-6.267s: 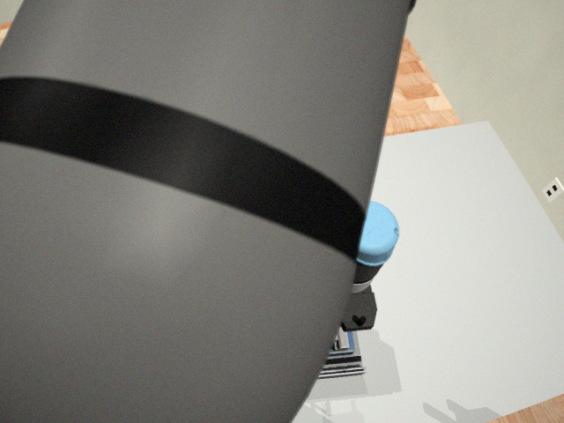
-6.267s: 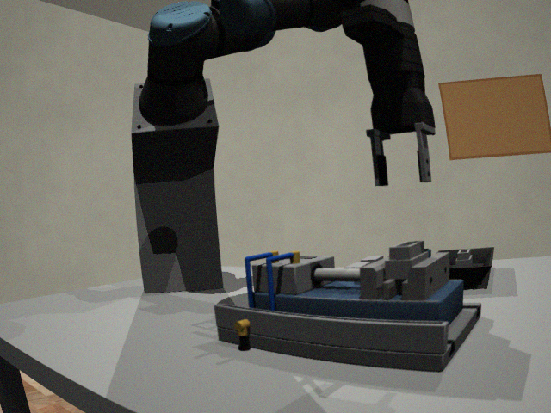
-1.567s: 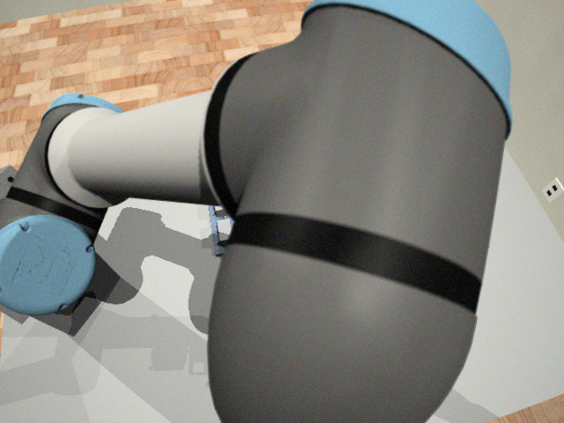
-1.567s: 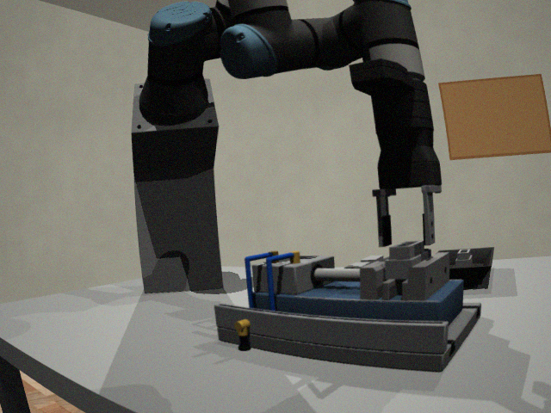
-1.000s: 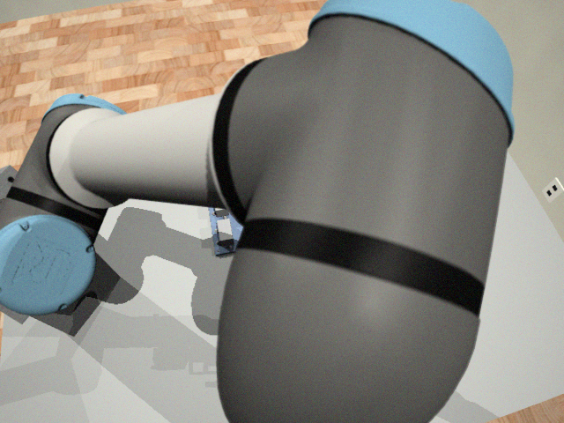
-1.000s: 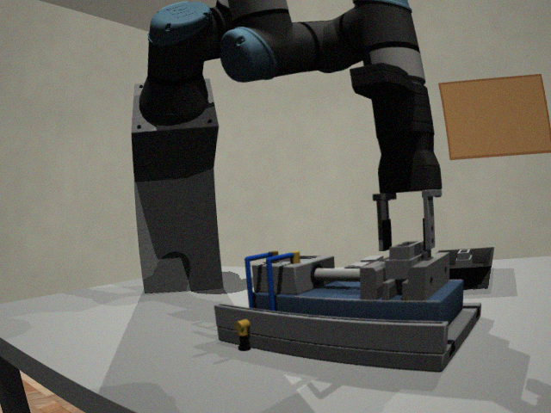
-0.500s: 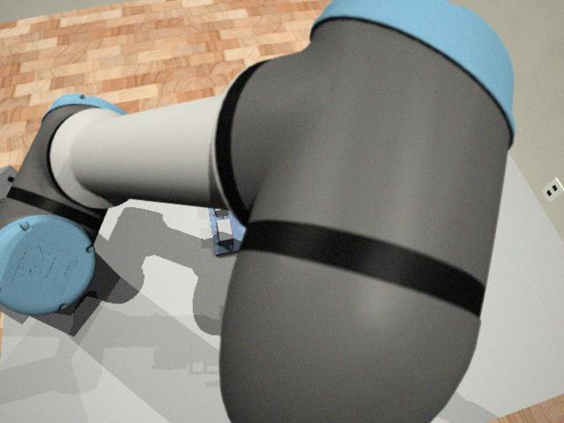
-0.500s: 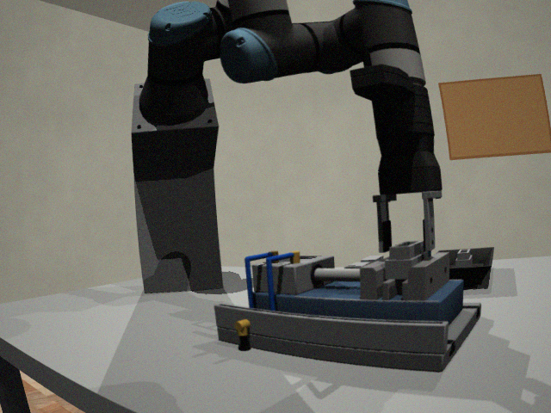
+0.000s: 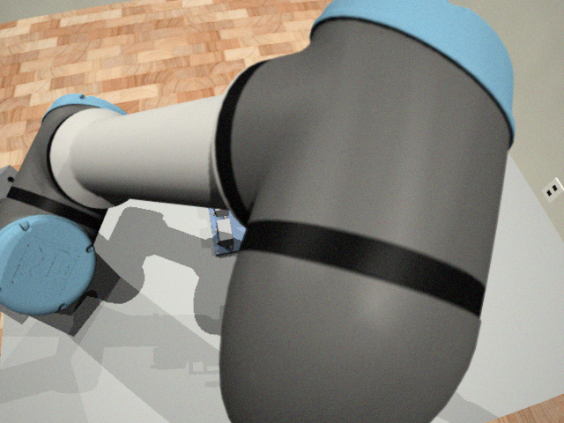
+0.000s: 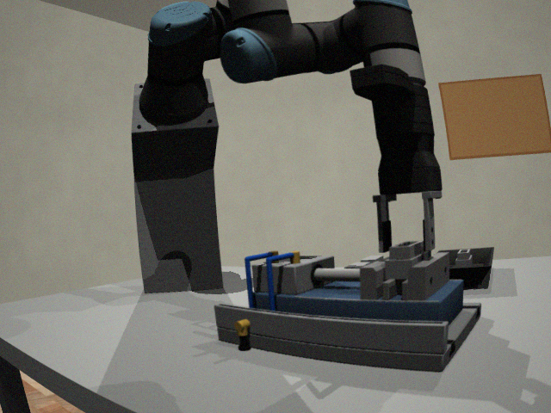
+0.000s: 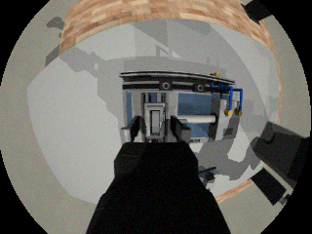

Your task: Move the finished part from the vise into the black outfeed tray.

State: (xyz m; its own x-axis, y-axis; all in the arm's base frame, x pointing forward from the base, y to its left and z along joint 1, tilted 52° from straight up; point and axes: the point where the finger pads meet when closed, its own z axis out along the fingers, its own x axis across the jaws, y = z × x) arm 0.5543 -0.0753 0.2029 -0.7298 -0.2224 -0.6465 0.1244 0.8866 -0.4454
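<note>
Now: the blue base 8 cm below my hand, 7 cm behind it and 1 cm to the left of it. Round my hand: blue fixture plate: 36 cm to the left, 12 cm below, 12 cm behind; yellow block: 40 cm to the left, 10 cm below, 8 cm behind.
</note>
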